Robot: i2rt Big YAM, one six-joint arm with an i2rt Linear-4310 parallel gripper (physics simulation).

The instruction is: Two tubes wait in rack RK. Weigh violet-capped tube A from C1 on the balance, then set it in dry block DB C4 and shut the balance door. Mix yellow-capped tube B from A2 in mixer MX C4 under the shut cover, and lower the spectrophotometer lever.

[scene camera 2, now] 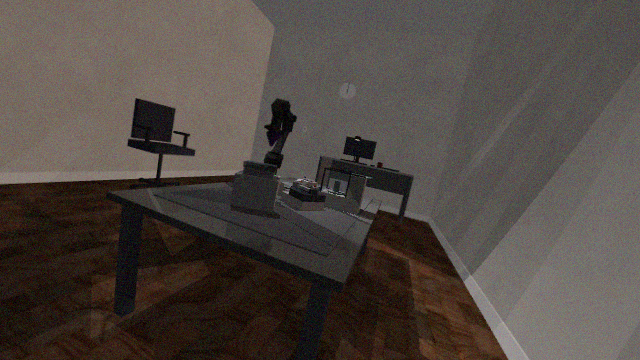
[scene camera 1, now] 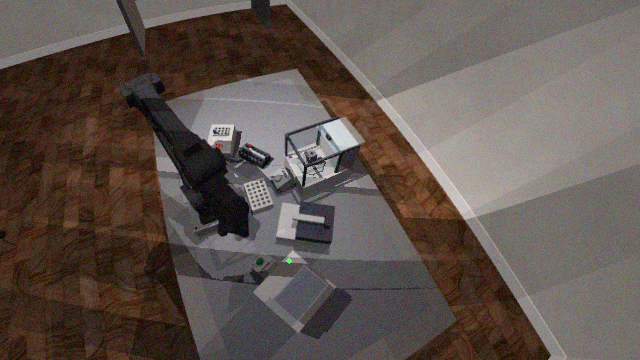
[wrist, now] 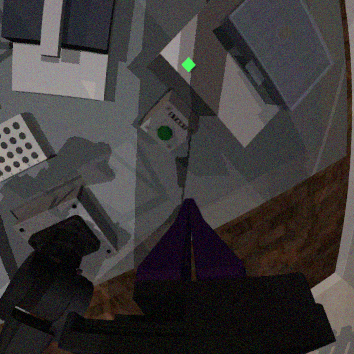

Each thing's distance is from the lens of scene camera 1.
mixer cover (scene camera 1: 299, 293): 74 cm
balance door (scene camera 1: 340, 134): 98 cm
The marked spots on the balance door and the mixer cover are 59 cm apart.
